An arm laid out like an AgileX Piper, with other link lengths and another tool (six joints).
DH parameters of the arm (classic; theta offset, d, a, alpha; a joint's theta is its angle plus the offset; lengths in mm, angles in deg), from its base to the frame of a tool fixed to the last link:
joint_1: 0 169.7 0 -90
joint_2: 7.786 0 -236.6 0
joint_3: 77.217 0 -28.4 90
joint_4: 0 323.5 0 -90
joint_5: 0 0 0 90
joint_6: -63 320.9 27.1 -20.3
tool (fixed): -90 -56 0 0
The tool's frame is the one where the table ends.
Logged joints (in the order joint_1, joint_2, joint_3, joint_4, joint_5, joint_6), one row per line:
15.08 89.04 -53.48 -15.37 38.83 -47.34
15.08 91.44 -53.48 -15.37 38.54 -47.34
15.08 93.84 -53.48 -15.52 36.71 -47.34
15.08 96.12 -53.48 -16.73 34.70 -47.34
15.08 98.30 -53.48 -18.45 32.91 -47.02
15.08 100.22 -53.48 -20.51 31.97 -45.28
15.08 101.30 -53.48 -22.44 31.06 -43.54
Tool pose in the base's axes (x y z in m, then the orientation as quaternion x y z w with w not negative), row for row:
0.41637 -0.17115 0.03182 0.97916 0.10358 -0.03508 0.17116
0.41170 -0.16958 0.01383 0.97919 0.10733 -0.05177 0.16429
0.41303 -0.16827 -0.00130 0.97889 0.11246 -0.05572 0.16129
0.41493 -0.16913 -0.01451 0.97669 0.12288 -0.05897 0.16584
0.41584 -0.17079 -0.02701 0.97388 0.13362 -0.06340 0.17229
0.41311 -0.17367 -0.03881 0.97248 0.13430 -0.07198 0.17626
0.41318 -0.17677 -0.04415 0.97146 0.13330 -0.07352 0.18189
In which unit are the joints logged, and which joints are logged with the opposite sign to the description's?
The joints are logged in degrees. Opposite sign: joint_1.
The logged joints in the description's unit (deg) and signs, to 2 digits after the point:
-15.08 89.04 -53.48 -15.37 38.83 -47.34
-15.08 91.44 -53.48 -15.37 38.54 -47.34
-15.08 93.84 -53.48 -15.52 36.71 -47.34
-15.08 96.12 -53.48 -16.73 34.70 -47.34
-15.08 98.30 -53.48 -18.45 32.91 -47.02
-15.08 100.22 -53.48 -20.51 31.97 -45.28
-15.08 101.30 -53.48 -22.44 31.06 -43.54

